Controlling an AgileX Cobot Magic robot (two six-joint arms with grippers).
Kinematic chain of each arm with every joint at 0, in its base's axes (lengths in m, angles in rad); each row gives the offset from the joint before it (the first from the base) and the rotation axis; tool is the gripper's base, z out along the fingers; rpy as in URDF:
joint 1: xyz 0 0 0.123 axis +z
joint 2: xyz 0 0 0 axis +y
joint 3: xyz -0.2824 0 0.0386 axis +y
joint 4: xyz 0.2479 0 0.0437 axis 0.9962 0 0.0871
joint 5: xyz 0 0 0 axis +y
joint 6: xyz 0.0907 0 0.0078 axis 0.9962 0 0.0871
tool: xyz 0 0 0 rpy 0 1.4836 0
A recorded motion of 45 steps. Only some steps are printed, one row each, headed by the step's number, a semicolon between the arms.
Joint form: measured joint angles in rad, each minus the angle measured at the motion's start. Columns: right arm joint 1, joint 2, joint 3, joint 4, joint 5, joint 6; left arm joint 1, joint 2, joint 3, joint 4, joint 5, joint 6.
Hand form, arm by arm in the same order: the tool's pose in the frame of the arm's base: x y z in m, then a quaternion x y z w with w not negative. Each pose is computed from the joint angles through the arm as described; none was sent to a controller.
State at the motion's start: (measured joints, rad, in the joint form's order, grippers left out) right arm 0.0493 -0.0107 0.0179 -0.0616 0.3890 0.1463; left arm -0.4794 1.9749 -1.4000 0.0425 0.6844 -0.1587
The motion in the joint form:
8: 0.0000 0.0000 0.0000 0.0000 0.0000 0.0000; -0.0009 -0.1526 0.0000 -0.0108 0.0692 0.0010
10: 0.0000 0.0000 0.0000 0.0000 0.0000 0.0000; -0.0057 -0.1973 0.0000 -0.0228 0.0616 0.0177
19: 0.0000 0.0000 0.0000 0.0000 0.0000 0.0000; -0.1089 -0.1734 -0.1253 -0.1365 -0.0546 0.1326
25: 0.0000 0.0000 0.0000 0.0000 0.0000 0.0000; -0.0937 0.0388 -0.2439 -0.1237 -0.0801 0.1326
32: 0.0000 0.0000 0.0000 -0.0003 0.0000 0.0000; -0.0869 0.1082 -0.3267 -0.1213 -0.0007 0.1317
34: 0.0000 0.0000 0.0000 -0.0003 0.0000 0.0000; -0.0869 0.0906 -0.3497 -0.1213 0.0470 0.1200
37: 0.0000 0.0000 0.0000 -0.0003 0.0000 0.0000; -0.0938 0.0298 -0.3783 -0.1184 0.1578 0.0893
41: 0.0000 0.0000 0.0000 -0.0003 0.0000 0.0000; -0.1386 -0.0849 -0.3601 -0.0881 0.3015 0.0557
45: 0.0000 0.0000 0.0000 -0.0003 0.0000 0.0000; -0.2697 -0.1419 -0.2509 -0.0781 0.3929 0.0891
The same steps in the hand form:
8: 0.0521 0.0004 0.1727 0.02303 0.80695 0.03146 0.58933; 0.3502 -0.1802 0.2445 0.16446 0.95698 -0.06224 0.23081
10: 0.0521 0.0004 0.1727 0.02303 0.80695 0.03146 0.58933; 0.3443 -0.1801 0.2623 0.17025 0.94934 -0.07336 0.25376
19: 0.0521 0.0004 0.1727 0.02303 0.80695 0.03146 0.58933; 0.3422 -0.2343 0.2972 0.23358 0.89963 -0.14874 0.33762
25: 0.0521 0.0004 0.1727 0.02303 0.80695 0.03146 0.58933; 0.3845 -0.2531 0.2423 0.23140 0.91275 -0.13035 0.31040
32: 0.0521 0.0004 0.1727 0.02295 0.80695 0.03133 0.58934; 0.3962 -0.2572 0.2306 0.23284 0.92325 -0.12036 0.28091
34: 0.0521 0.0004 0.1727 0.02295 0.80695 0.03133 0.58934; 0.3936 -0.2559 0.2433 0.22914 0.92525 -0.12187 0.27670
37: 0.0521 0.0004 0.1727 0.02295 0.80695 0.03133 0.58934; 0.3800 -0.2514 0.2744 0.22288 0.93000 -0.12432 0.26452
41: 0.0521 0.0004 0.1727 0.02295 0.80695 0.03133 0.58934; 0.3433 -0.2483 0.3123 0.23849 0.93326 -0.11473 0.24286
45: 0.0521 0.0004 0.1727 0.02295 0.80695 0.03133 0.58934; 0.2891 -0.2727 0.2999 0.32174 0.92575 -0.09441 0.17481

